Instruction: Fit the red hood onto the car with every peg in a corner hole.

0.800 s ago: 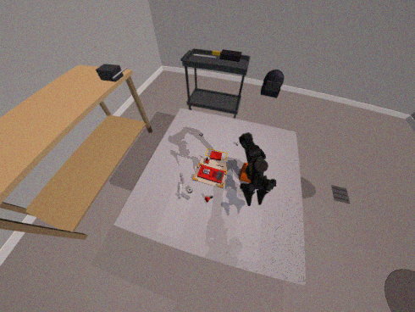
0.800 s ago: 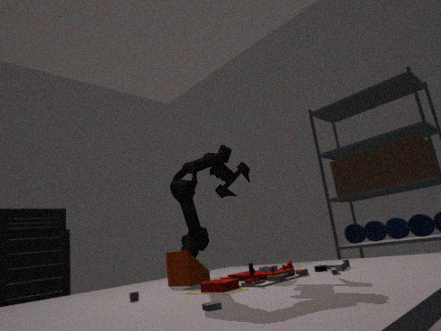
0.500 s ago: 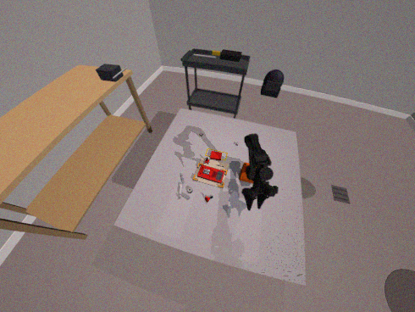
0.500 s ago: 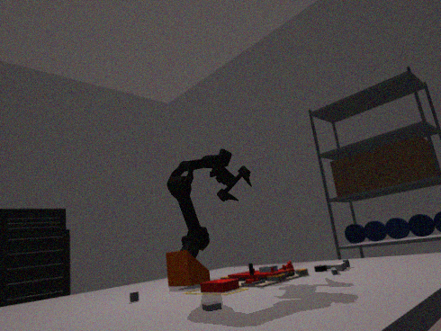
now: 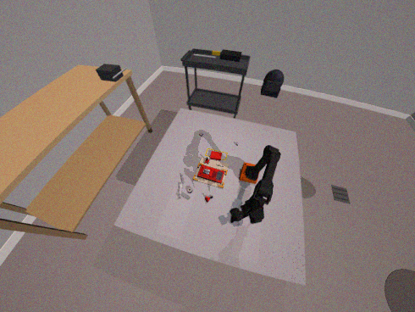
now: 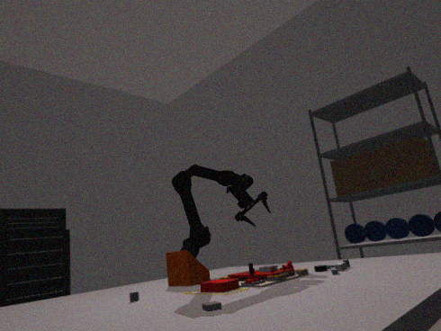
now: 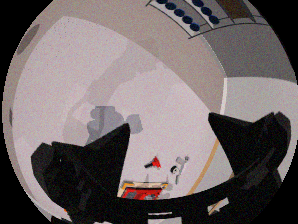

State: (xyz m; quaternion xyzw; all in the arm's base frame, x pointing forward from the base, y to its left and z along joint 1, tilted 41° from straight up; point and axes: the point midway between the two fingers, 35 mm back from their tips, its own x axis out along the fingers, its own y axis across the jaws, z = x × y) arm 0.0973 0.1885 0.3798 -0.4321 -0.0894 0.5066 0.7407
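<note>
Now: gripper tip 560 mm to the left of the red hood, 200 mm above it and 150 mm short of it.
</note>
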